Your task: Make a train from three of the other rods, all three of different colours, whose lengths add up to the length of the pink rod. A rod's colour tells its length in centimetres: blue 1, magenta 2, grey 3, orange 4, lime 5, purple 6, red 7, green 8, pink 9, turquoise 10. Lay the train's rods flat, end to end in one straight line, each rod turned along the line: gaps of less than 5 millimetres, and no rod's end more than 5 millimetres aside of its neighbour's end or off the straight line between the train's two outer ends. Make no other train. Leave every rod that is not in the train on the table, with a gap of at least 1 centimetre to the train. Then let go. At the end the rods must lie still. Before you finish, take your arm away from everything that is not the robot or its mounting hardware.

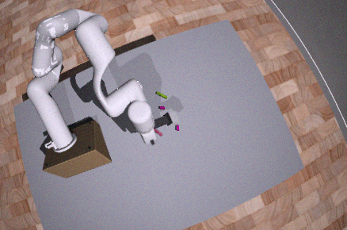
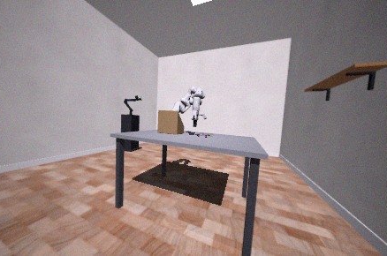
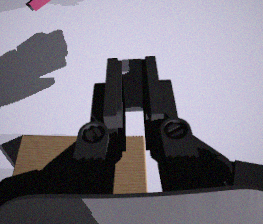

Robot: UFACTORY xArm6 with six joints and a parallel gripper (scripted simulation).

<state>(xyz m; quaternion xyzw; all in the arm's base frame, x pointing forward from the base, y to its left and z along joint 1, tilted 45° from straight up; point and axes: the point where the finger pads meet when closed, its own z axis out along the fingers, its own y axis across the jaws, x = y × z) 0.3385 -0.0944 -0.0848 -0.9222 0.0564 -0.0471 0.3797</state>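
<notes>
Right now my hand is 120 mm above the pink rod, 40 mm to the right of it and 30 mm short of it. Round my hand: lime rod (160 mm to the left, 140 mm ahead, 120 mm below); then grey rod (20 mm below).
</notes>
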